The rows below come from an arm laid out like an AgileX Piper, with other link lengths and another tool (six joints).
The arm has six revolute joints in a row. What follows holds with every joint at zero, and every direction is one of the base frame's.
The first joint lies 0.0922 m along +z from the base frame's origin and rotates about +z.
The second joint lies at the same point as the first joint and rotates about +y.
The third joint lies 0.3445 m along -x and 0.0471 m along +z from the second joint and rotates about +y.
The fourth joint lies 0.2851 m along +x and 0.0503 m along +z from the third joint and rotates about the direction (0.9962, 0, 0.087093).
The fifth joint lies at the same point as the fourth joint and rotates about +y.
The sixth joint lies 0.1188 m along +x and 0.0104 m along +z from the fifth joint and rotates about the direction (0.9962, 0, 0.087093).
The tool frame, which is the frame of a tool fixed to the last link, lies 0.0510 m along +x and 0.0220 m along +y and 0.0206 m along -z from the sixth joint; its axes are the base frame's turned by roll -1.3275, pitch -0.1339 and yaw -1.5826 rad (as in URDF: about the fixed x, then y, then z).
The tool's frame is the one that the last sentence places.
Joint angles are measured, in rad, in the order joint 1, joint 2, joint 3, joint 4, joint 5, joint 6. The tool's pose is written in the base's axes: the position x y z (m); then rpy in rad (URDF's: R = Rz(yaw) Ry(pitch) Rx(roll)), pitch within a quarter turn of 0, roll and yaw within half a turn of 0. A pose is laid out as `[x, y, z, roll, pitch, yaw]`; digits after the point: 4 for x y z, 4 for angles.
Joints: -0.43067, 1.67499, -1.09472, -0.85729, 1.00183, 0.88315
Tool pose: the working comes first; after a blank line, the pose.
Where each joint sits with the arm in this pose, in the base's axes (m; each line is computed from the numbers above, not from the rounded line before):
joint 1: 0.0000 0.0000 0.0922
joint 2: 0.0000 0.0000 0.0922
joint 3: 0.0751 -0.0345 0.4299
joint 4: 0.3168 -0.1456 0.3157
joint 5: 0.3168 -0.1456 0.3157
joint 6: 0.3083 -0.2252 0.2274
the tool: 0.3042 -0.2332 0.1688

[0.3042, -0.2332, 0.1688, -2.5029, -0.5799, -2.4419]
